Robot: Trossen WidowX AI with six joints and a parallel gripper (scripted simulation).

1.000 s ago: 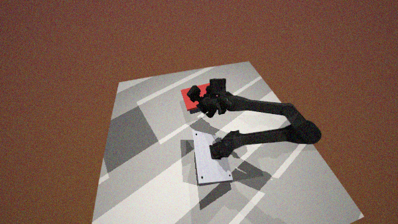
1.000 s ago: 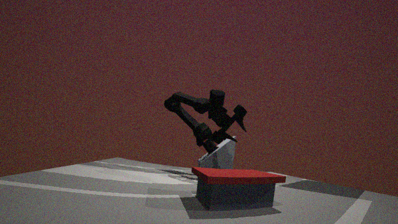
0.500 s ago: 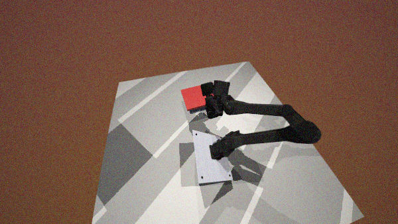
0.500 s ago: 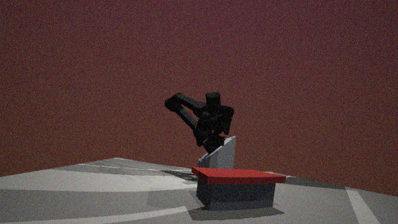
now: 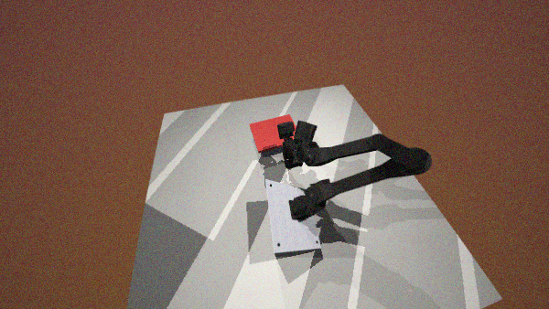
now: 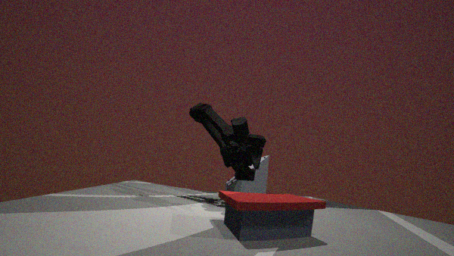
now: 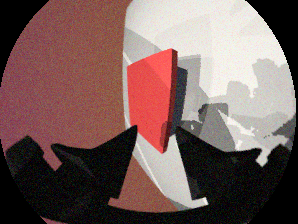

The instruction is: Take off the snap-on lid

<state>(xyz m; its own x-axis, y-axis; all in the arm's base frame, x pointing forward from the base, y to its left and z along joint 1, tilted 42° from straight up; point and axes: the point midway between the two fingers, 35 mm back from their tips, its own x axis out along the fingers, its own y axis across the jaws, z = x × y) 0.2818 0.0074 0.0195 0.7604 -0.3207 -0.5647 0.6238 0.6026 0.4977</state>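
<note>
The lid lies 12 cm ahead of my gripper tip, 2 cm to the left of it and 6 cm below it. From my gripper tip the other things lie so: storage box (12 cm ahead, 2 cm to the left, 10 cm below).
</note>
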